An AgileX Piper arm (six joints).
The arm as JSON. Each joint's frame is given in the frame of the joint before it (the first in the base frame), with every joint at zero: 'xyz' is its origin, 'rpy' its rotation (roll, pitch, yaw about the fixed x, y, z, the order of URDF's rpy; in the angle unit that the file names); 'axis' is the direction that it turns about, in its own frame. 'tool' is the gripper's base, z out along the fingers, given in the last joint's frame.
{
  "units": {
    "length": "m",
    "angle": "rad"
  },
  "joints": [
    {
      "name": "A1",
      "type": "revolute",
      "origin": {
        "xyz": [
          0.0,
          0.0,
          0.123
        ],
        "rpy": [
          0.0,
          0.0,
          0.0
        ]
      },
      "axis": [
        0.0,
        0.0,
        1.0
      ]
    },
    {
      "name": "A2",
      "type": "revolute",
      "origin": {
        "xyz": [
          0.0,
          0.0,
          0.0
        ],
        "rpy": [
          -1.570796,
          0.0,
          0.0
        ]
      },
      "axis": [
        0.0,
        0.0,
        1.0
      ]
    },
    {
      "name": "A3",
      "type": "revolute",
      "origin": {
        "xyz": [
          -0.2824,
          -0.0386,
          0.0
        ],
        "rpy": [
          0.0,
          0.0,
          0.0
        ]
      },
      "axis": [
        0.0,
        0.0,
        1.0
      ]
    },
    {
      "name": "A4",
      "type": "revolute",
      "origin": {
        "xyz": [
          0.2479,
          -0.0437,
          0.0
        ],
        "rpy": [
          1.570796,
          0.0,
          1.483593
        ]
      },
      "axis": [
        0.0,
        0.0,
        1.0
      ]
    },
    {
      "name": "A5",
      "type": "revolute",
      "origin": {
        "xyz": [
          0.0,
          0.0,
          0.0
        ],
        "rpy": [
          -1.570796,
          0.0,
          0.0
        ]
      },
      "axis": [
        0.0,
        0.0,
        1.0
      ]
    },
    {
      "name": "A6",
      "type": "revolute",
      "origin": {
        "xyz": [
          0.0,
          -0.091,
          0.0
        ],
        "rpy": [
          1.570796,
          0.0,
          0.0
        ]
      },
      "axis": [
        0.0,
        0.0,
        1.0
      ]
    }
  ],
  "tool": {
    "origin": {
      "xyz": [
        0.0,
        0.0,
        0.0
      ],
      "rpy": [
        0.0,
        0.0,
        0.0
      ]
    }
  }
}
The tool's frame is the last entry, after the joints.
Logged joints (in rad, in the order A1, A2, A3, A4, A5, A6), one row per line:
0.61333 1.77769 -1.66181 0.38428 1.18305 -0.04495
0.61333 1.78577 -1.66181 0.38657 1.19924 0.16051
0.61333 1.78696 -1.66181 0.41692 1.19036 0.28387
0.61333 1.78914 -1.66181 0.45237 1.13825 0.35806
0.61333 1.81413 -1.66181 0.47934 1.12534 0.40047
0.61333 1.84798 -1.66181 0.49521 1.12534 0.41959
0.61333 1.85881 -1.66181 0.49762 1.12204 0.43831
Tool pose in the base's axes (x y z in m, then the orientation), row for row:
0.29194 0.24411 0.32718 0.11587 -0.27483 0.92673 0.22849
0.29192 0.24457 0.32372 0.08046 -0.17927 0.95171 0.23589
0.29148 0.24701 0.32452 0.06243 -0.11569 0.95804 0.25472
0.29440 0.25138 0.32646 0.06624 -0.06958 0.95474 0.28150
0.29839 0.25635 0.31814 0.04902 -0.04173 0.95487 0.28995
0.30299 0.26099 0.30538 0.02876 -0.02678 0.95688 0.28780
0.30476 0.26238 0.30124 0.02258 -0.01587 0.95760 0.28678
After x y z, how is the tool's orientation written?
As a quaternion, w x y z.
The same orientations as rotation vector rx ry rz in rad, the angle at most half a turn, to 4 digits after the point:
-0.8050 2.7145 0.6693
-0.5361 2.8458 0.7054
-0.3497 2.8957 0.7699
-0.2098 2.8792 0.8489
-0.1272 2.9097 0.8835
-0.0826 2.9523 0.8880
-0.0492 2.9659 0.8882

